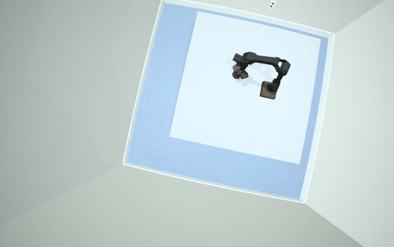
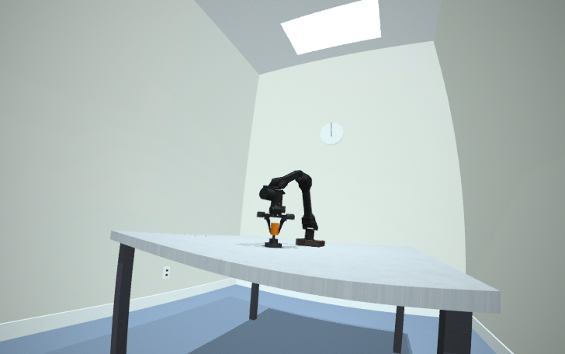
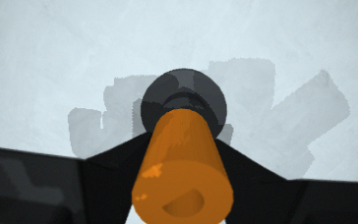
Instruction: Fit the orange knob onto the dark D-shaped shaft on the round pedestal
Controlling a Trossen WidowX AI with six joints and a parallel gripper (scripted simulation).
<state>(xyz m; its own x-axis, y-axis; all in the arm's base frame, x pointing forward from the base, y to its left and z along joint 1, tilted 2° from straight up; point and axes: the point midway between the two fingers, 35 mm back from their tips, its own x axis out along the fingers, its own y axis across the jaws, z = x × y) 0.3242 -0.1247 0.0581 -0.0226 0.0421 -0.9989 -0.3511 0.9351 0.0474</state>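
The orange knob is 2 cm above my gripper tip. From my gripper tip the other things lie so: round dark pedestal: 4 cm below.
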